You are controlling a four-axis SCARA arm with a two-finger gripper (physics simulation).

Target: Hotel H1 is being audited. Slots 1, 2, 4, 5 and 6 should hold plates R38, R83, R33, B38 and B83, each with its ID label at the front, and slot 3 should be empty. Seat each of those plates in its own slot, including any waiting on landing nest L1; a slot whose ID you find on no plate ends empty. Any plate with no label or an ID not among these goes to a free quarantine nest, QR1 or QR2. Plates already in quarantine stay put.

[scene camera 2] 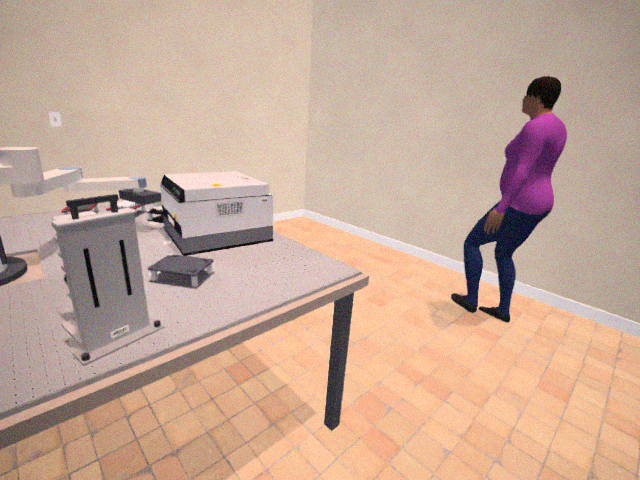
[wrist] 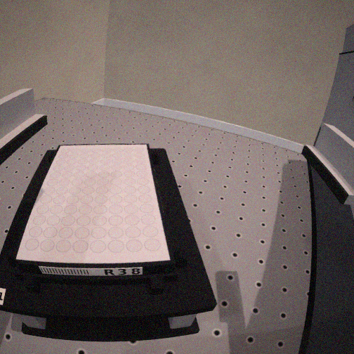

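Observation:
Plate R38 [wrist: 97, 205] lies on a black nest [wrist: 192, 285] in the wrist view, with its white top up and its barcode and "R38" label facing the camera. My gripper [wrist: 178, 113] is open, one finger at each side of the wrist view, with the plate low between them and nothing gripped. In scene camera 2 the gripper's dark body [scene camera 2: 139, 195] shows beyond the hotel; its fingers are hard to make out. Hotel H1 [scene camera 2: 107, 268] is a grey tower with a black top handle, its back panel toward the camera. Its slots and plates are hidden.
A white instrument [scene camera 2: 219, 214] with a dark grey base stands on the table right of the gripper. A low grey stand [scene camera 2: 181, 266] sits before it. A dark body [wrist: 332, 265] rises at the wrist view's right edge. A person [scene camera 2: 535, 160] stands beyond the table.

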